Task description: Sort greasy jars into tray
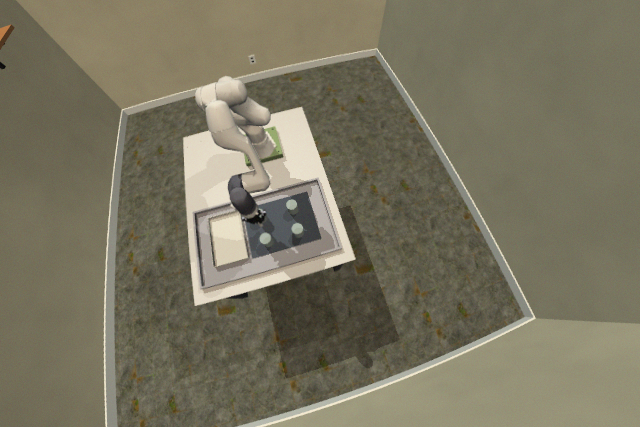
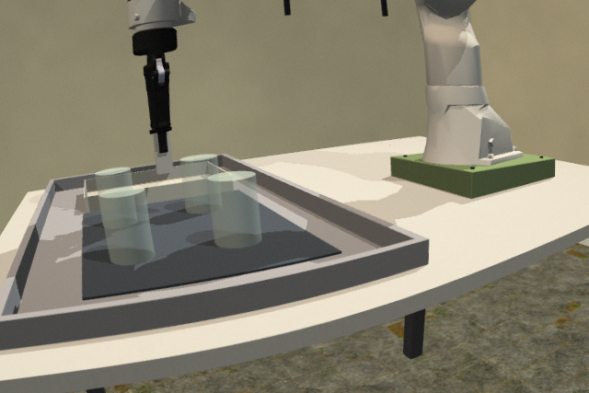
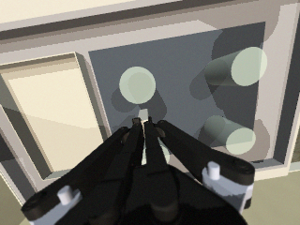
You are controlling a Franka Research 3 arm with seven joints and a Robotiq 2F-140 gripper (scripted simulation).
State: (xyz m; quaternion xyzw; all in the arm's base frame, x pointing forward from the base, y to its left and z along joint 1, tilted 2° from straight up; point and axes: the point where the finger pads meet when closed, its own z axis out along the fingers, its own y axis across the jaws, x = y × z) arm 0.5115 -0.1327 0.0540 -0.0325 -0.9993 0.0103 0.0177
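Right now the dark mat is 10 mm ahead of my hand, 100 mm to the left of it and 100 mm below it. Round my hand: cream tray: 10 mm behind, 220 mm to the right, 100 mm below.
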